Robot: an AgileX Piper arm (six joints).
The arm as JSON. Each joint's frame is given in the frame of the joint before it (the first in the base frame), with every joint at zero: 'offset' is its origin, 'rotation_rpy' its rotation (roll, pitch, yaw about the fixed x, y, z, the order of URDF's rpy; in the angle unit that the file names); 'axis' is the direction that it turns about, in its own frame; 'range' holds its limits. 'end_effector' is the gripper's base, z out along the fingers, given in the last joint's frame.
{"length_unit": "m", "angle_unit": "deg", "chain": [
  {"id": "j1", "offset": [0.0, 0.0, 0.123], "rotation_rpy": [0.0, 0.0, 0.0], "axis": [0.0, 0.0, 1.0], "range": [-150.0, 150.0]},
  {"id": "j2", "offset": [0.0, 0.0, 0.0], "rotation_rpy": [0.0, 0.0, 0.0], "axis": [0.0, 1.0, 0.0], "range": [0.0, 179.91]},
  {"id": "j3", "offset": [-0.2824, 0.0, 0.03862], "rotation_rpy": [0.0, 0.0, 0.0], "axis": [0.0, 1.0, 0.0], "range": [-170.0, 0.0]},
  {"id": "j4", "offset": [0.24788, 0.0, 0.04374], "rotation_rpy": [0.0, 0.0, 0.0], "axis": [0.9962, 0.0, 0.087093], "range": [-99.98, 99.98]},
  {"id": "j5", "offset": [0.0, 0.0, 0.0], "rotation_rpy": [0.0, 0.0, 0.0], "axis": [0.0, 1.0, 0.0], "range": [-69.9, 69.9]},
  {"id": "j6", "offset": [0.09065, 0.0, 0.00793], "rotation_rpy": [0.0, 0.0, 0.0], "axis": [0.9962, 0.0, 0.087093], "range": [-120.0, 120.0]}
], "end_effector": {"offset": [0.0, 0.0, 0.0], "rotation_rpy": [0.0, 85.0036, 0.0]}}
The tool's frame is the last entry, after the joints.
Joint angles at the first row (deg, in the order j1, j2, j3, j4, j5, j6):
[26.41 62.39 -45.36 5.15 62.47 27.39]
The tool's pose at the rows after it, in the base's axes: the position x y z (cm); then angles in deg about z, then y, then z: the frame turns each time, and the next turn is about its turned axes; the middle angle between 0 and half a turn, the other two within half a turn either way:
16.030 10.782 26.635 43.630 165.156 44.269
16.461 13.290 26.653 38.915 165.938 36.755
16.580 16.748 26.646 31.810 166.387 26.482
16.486 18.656 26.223 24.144 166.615 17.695
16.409 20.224 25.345 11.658 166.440 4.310
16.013 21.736 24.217 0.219 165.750 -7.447
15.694 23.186 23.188 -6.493 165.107 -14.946
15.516 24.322 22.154 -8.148 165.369 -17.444
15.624 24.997 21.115 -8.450 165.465 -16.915
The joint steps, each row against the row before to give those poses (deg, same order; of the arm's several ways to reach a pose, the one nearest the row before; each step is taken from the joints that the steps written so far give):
[6.19 3.99 -1.20 -1.93 -1.84 4.63]
[6.32 4.14 -3.12 -3.22 -0.54 4.74]
[7.70 5.34 -4.40 -3.98 0.00 6.12]
[4.08 3.28 -2.00 -2.88 0.00 4.18]
[3.42 3.36 -1.18 -3.66 0.00 4.19]
[3.51 3.26 -0.65 -3.32 0.00 4.90]
[2.68 3.19 -1.00 -2.00 -0.15 3.08]
[1.45 2.66 -0.61 -0.26 -1.13 1.11]
[0.42 2.09 0.00 -0.30 -1.81 1.90]

